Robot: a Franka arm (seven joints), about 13 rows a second.
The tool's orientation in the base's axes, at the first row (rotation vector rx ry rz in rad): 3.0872 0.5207 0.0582
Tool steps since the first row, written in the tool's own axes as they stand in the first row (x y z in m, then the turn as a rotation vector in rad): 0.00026 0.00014 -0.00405 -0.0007 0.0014 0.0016; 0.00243 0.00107 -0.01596 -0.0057 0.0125 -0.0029; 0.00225 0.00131 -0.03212 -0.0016 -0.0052 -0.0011; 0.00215 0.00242 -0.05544 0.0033 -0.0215 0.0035; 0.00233 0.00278 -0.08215 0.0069 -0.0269 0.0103; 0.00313 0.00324 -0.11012 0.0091 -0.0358 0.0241; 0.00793 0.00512 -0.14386 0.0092 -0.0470 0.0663; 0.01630 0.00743 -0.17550 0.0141 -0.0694 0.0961; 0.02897 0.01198 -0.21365 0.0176 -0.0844 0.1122; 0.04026 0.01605 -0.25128 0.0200 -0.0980 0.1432; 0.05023 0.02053 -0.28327 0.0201 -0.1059 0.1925; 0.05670 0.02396 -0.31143 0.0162 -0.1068 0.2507
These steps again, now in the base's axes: 0.00014 -0.00003 0.00406 -0.0001 -0.0016 -0.0016; 0.00203 -0.00015 0.01605 -0.0014 -0.0137 0.0029; 0.00132 -0.00037 0.03220 -0.0033 0.0044 0.0010; 0.00070 -0.00136 0.05551 -0.0038 0.0214 -0.0037; -0.00004 -0.00154 0.08222 -0.0019 0.0276 -0.0105; -0.00021 -0.00160 0.11020 -0.0022 0.0367 -0.0243; 0.00365 -0.00167 0.14411 -0.0042 0.0472 -0.0667; 0.01109 -0.00098 0.17606 -0.0057 0.0698 -0.0967; 0.02308 -0.00097 0.21470 -0.0067 0.0851 -0.1129; 0.03363 -0.00097 0.25276 -0.0077 0.0986 -0.1440; 0.04328 -0.00180 0.28515 -0.0083 0.1059 -0.1934; 0.04943 -0.00281 0.31357 -0.0101 0.1052 -0.2517
